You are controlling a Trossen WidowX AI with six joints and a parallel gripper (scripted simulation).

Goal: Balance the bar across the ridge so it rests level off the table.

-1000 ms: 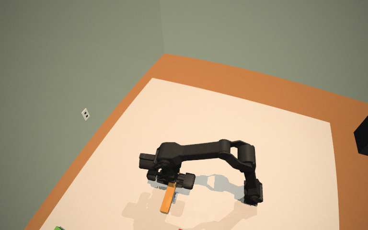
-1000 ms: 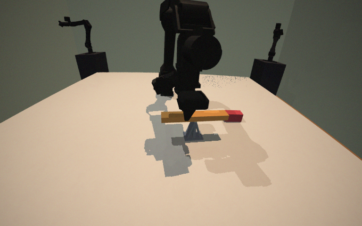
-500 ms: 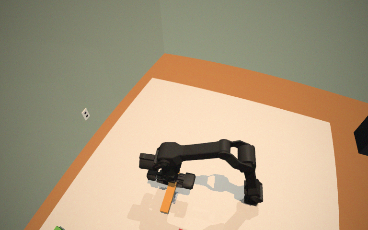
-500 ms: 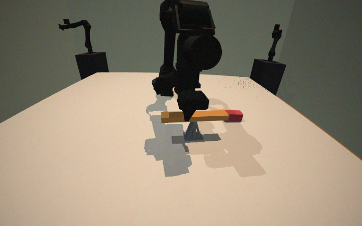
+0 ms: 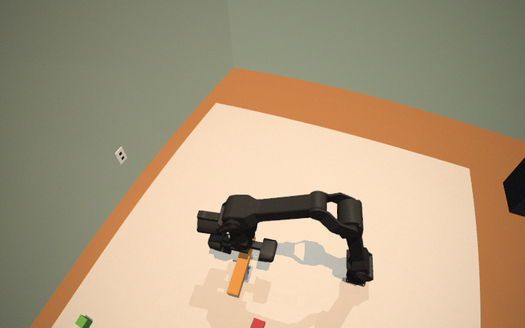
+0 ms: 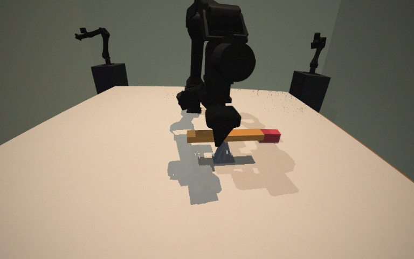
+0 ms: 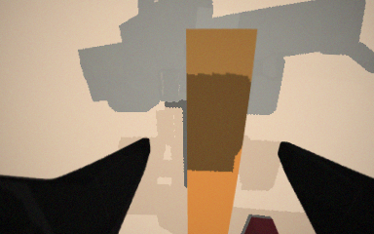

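Right now the orange bar is 3 cm to the left of my gripper tip. Round my gripper tip: red block 11 cm behind, 19 cm to the left, 6 cm below; green block 39 cm ahead, 42 cm to the left, 6 cm below.
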